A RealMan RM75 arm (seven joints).
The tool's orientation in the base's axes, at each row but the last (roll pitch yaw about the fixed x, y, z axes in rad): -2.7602 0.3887 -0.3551; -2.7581 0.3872 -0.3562; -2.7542 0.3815 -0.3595; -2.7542 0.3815 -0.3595; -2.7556 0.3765 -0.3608; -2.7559 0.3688 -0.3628; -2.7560 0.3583 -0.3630; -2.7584 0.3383 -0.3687; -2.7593 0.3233 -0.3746; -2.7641 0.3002 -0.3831; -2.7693 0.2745 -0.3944; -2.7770 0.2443 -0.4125; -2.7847 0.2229 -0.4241
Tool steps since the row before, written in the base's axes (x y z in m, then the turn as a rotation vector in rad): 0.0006 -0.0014 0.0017 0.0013 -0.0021 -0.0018; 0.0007 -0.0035 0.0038 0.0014 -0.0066 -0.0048; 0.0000 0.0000 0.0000 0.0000 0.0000 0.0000; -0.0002 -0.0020 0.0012 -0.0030 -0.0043 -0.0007; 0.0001 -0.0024 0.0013 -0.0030 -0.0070 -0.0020; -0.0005 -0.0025 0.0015 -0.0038 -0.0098 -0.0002; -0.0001 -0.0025 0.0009 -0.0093 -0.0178 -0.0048; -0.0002 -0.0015 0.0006 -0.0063 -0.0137 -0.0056; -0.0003 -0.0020 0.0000 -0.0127 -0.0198 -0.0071; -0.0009 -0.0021 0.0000 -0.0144 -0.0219 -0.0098; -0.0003 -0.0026 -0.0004 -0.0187 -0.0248 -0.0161; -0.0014 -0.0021 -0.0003 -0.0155 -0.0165 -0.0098; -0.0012 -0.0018 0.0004 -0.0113 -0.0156 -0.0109
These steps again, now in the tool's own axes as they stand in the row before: 0.0003 0.0003 -0.0022 0.0025 0.0018 0.0003; 0.0003 0.0012 -0.0051 0.0052 0.0064 0.0007; 0.0000 0.0000 0.0000 0.0000 0.0000 0.0000; 0.0000 0.0013 -0.0019 -0.0009 0.0051 -0.0009; 0.0004 0.0015 -0.0023 0.0004 0.0078 -0.0010; -0.0001 0.0017 -0.0024 0.0000 0.0098 -0.0038; 0.0004 0.0018 -0.0019 -0.0005 0.0205 -0.0026; 0.0001 0.0011 -0.0012 0.0010 0.0160 -0.0004; 0.0004 0.0018 -0.0009 -0.0021 0.0245 -0.0010; 0.0000 0.0021 -0.0008 -0.0020 0.0279 0.0007; 0.0008 0.0024 -0.0007 -0.0031 0.0344 0.0054; -0.0004 0.0025 -0.0005 -0.0050 0.0240 0.0030; -0.0004 0.0019 -0.0010 -0.0014 0.0217 0.0042
